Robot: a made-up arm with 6 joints. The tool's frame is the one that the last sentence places.
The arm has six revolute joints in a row. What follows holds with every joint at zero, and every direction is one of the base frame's. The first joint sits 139 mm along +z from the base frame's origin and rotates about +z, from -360 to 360 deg. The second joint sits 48 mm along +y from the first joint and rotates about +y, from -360 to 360 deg. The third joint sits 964 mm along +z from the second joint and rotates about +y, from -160 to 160 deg. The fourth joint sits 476 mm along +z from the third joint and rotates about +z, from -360 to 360 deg. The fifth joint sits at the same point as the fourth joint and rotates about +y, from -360 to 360 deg. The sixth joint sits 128 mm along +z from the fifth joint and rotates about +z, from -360 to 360 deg. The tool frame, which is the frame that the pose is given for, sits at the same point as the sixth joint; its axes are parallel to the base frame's.
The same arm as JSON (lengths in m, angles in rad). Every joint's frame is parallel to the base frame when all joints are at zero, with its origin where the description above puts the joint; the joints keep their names.
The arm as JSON. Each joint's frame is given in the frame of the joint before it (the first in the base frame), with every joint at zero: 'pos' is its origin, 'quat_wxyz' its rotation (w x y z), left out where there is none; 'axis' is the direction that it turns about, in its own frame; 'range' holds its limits. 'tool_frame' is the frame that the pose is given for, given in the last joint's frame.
{"length_unit": "m", "angle_unit": "rad", "joints": [
  {"joint": "joint 1", "pos": [0.0, 0.0, 0.139], "axis": "+z", "range": [-6.2832, 6.2832]},
  {"joint": "joint 2", "pos": [0.0, 0.048, 0.0], "axis": "+y", "range": [-6.2832, 6.2832]},
  {"joint": "joint 3", "pos": [0.0, 0.0, 0.964], "axis": "+y", "range": [-2.7925, 2.7925]},
  {"joint": "joint 4", "pos": [0.0, 0.0, 0.476], "axis": "+z", "range": [-6.2832, 6.2832]},
  {"joint": "joint 5", "pos": [0.0, 0.0, 0.0], "axis": "+y", "range": [-6.2832, 6.2832]},
  {"joint": "joint 6", "pos": [0.0, 0.0, 0.128], "axis": "+z", "range": [-6.2832, 6.2832]}
], "tool_frame": {"pos": [0.0, 0.0, 0.0]}}

